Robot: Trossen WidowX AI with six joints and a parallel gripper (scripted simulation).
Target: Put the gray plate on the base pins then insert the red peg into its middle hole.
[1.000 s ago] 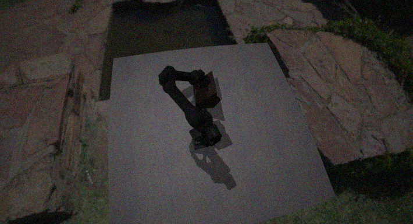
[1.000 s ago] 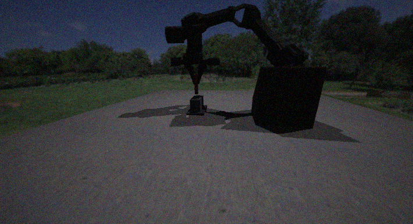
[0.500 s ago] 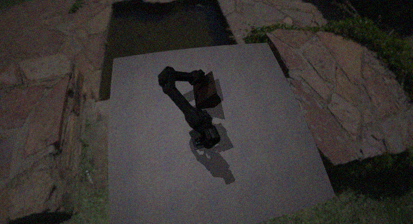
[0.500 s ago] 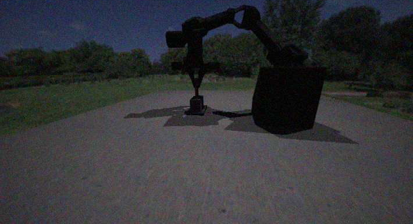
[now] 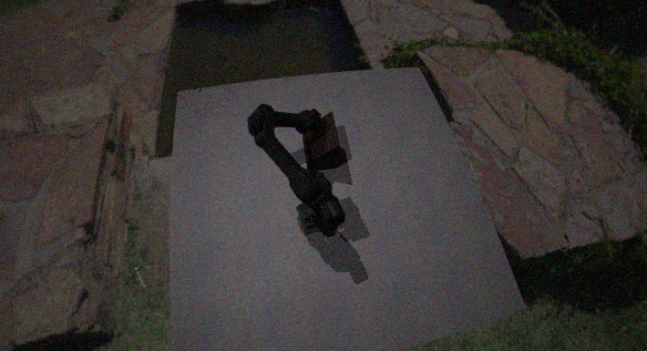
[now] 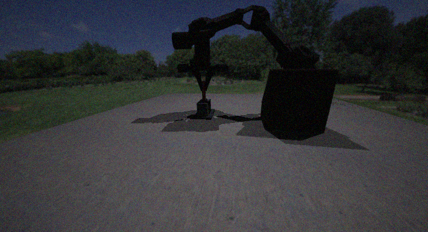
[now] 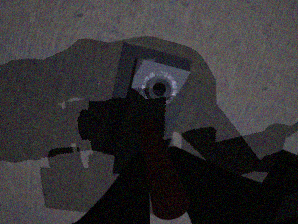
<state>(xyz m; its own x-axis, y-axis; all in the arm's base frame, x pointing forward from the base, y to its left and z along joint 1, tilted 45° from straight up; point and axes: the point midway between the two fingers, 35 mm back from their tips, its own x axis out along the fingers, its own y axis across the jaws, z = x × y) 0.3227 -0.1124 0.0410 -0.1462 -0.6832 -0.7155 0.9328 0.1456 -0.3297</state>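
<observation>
My gripper tip is now right at the red peg. Also, from my gripper tip: base (9 cm below); gray plate (5 cm below).
</observation>
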